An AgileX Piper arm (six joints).
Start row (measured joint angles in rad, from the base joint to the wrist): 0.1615 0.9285 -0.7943 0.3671 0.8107 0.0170
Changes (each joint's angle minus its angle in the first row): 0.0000 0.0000 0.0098 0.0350 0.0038 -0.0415; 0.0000 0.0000 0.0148 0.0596 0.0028 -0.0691; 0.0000 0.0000 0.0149 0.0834 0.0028 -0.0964; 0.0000 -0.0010 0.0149 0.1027 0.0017 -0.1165; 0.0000 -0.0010 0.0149 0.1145 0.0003 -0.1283; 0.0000 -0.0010 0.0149 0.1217 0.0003 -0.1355; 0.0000 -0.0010 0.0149 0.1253 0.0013 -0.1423; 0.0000 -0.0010 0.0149 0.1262 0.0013 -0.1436; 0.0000 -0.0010 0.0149 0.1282 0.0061 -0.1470; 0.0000 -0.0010 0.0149 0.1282 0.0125 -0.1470; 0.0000 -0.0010 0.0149 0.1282 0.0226 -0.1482; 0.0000 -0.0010 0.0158 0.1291 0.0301 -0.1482; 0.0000 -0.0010 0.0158 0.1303 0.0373 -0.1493; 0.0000 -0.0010 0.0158 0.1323 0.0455 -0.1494; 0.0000 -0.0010 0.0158 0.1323 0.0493 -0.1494; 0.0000 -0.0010 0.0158 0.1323 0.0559 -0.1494; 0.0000 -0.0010 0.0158 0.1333 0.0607 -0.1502; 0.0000 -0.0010 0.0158 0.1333 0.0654 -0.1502; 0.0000 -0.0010 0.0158 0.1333 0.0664 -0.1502; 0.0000 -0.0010 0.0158 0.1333 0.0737 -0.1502
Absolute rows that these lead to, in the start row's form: 0.1615 0.9285 -0.7845 0.4021 0.8145 -0.0245; 0.1615 0.9285 -0.7795 0.4267 0.8135 -0.0521; 0.1615 0.9285 -0.7794 0.4505 0.8135 -0.0794; 0.1615 0.9275 -0.7794 0.4698 0.8124 -0.0995; 0.1615 0.9275 -0.7794 0.4816 0.8110 -0.1113; 0.1615 0.9275 -0.7794 0.4888 0.8110 -0.1185; 0.1615 0.9275 -0.7794 0.4924 0.8120 -0.1253; 0.1615 0.9275 -0.7794 0.4933 0.8120 -0.1266; 0.1615 0.9275 -0.7794 0.4953 0.8168 -0.1300; 0.1615 0.9275 -0.7794 0.4953 0.8232 -0.1300; 0.1615 0.9275 -0.7794 0.4953 0.8333 -0.1312; 0.1615 0.9275 -0.7785 0.4962 0.8408 -0.1312; 0.1615 0.9275 -0.7785 0.4974 0.8480 -0.1323; 0.1615 0.9275 -0.7785 0.4994 0.8562 -0.1324; 0.1615 0.9275 -0.7785 0.4994 0.8600 -0.1324; 0.1615 0.9275 -0.7785 0.4994 0.8666 -0.1324; 0.1615 0.9275 -0.7785 0.5004 0.8714 -0.1332; 0.1615 0.9275 -0.7785 0.5004 0.8761 -0.1332; 0.1615 0.9275 -0.7785 0.5004 0.8771 -0.1332; 0.1615 0.9275 -0.7785 0.5004 0.8844 -0.1332
